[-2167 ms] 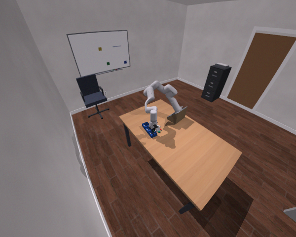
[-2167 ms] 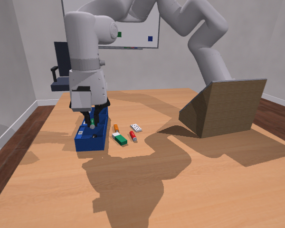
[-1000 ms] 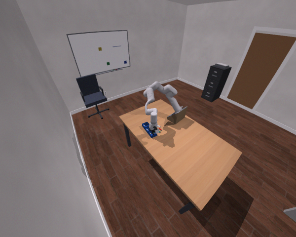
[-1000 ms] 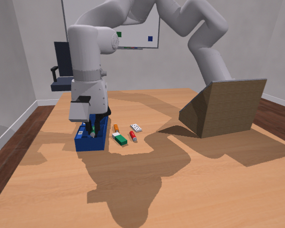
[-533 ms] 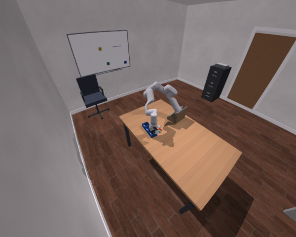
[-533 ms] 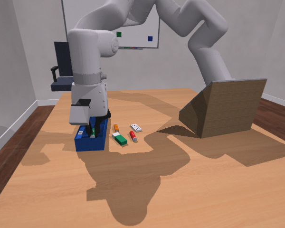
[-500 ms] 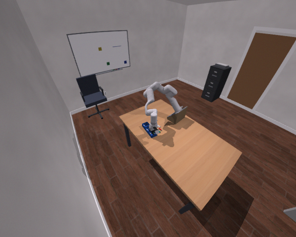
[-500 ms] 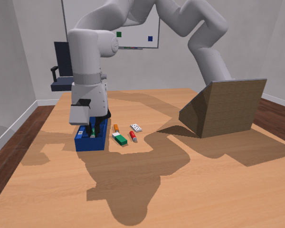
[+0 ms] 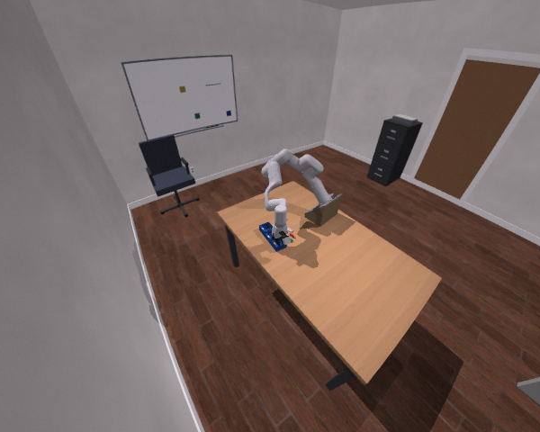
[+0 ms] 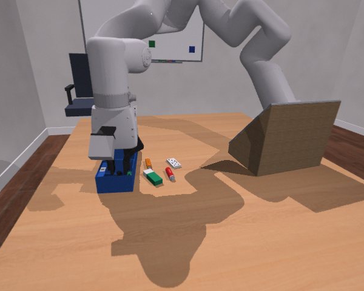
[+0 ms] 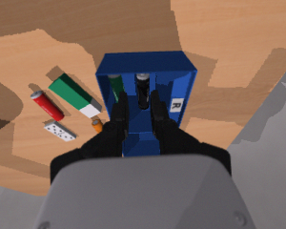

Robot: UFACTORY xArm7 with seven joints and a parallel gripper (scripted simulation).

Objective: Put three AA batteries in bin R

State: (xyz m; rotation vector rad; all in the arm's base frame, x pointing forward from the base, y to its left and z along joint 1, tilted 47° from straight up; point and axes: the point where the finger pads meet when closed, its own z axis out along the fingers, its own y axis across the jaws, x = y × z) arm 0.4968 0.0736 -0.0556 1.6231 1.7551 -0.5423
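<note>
My hand is 4 cm above the black AA battery and 1 cm short of it. Round my hand: bin 8 cm to the right, 3 cm below, 1 cm ahead; green-and-white block 8 cm behind, 5 cm below, 2 cm to the right; green AA battery 4 cm below, 2 cm behind.
</note>
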